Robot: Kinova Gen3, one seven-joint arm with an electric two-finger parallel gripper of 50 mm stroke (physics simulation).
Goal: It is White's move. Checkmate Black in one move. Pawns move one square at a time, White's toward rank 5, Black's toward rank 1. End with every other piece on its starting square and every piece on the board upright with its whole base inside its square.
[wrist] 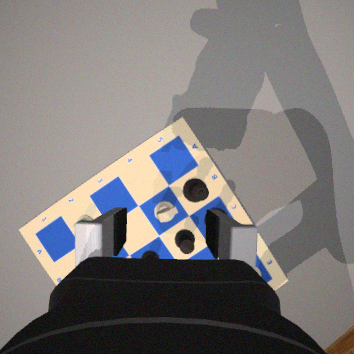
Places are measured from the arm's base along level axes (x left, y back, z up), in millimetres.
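Pixels of known places: gripper, fingertip midpoint: [165, 225].
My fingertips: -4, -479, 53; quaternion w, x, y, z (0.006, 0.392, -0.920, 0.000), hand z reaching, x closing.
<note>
For each thing: its top centre in the pictures, then the offset to it from my fingertips, as dx, dy, dz. Level surfaces: height alone.
- cream board, middle of its top: [153, 259] -34, +47, -116
- white knight-like piece, middle of its top: [165, 215] -3, +3, -77
- tall black piece, middle of its top: [200, 192] -8, -34, -63
- black pawn-like piece, middle of its top: [186, 246] -39, +9, -83
- white piece, middle of its top: [75, 228] +44, +76, -85
- grey surface, its level: dz -122
My gripper [165, 225] is open and empty, pointing down over the blue and cream board [131, 175]. A white knight-like piece [165, 212] stands upright on B4, between the fingers as seen from above. A tall black piece [196, 190] stands on B5, and a black pawn-like piece [185, 241] on C4. Another black piece [150, 255] shows partly on C3 at the gripper body's edge. The top of a white piece [86, 218] shows on A2 behind the left finger. The right finger covers part of C5. The gripper body hides the board's lower part and whatever stands there.
A grey surface [75, 90] surrounds the board. The arm's shadow falls over the upper right and part of the board. A brown wooden surface [344, 344] shows at the bottom right corner.
</note>
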